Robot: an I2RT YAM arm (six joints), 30 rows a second.
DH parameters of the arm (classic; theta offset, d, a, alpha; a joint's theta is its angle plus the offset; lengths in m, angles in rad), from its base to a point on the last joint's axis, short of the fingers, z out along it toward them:
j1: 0 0.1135 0.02 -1.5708
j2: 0 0 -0.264 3.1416
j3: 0.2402 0 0.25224 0
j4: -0.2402 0 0.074 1.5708
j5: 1.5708 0 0 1.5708
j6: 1.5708 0.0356 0 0
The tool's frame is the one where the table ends.
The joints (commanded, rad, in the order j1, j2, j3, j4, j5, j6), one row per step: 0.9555, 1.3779, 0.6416, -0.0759, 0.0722, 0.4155; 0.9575, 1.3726, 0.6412, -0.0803, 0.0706, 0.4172; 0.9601, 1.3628, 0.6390, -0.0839, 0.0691, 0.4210; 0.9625, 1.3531, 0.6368, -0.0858, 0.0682, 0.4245; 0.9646, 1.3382, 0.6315, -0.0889, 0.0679, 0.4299; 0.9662, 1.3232, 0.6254, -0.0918, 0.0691, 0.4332; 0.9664, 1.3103, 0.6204, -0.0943, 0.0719, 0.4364; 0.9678, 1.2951, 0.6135, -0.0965, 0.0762, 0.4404; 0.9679, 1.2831, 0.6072, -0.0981, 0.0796, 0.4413; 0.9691, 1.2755, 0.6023, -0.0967, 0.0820, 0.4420; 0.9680, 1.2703, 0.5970, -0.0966, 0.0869, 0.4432
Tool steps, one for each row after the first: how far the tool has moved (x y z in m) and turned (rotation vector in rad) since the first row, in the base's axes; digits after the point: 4 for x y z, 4 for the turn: -0.0009, -0.0003, 0.0009, 0.0018, 0.0015, 0.0019; -0.0023, -0.0009, 0.0023, 0.0075, 0.0021, 0.0028; -0.0035, -0.0015, 0.0039, 0.0140, 0.0013, 0.0033; -0.0052, -0.0030, 0.0057, 0.0219, 0.0006, 0.0017; -0.0069, -0.0047, 0.0072, 0.0279, -0.0018, 0.0002; -0.0080, -0.0064, 0.0085, 0.0326, -0.0048, -0.0038; -0.0096, -0.0084, 0.0099, 0.0378, -0.0086, -0.0082; -0.0107, -0.0102, 0.0106, 0.0402, -0.0125, -0.0111; -0.0116, -0.0111, 0.0110, 0.0430, -0.0158, -0.0121; -0.0120, -0.0125, 0.0106, 0.0416, -0.0181, -0.0175
